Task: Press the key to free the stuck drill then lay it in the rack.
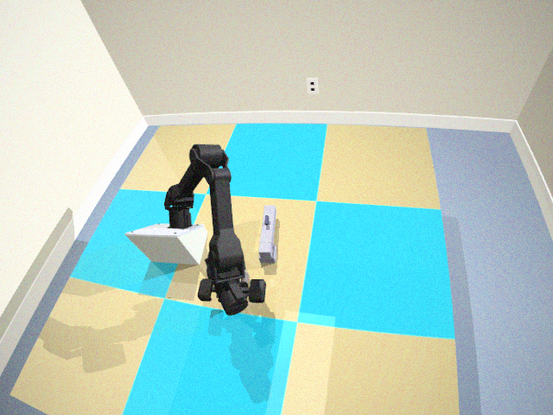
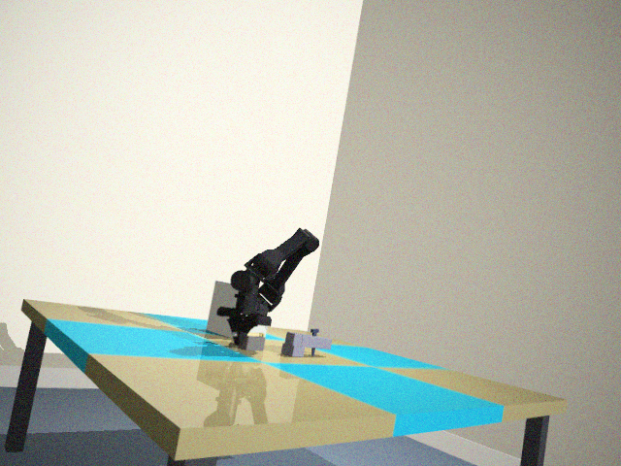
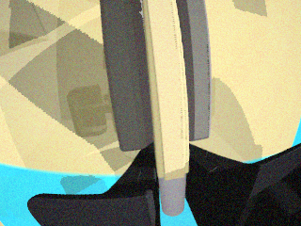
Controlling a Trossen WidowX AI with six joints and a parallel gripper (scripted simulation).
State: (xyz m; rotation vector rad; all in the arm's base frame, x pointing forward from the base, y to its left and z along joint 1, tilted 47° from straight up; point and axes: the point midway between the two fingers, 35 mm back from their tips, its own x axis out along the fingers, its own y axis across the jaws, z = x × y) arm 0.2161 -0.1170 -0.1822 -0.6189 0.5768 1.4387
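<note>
My gripper tip is now 4 cm to the right of the drill and 3 cm below it. Also, from my gripper tip: lavender grey block (7 cm ahead, 22 cm to the left, 3 cm above); then grey rack (5 cm to the left, 1 cm above); then dark blue key (7 cm ahead, 24 cm to the left, 4 cm above).
</note>
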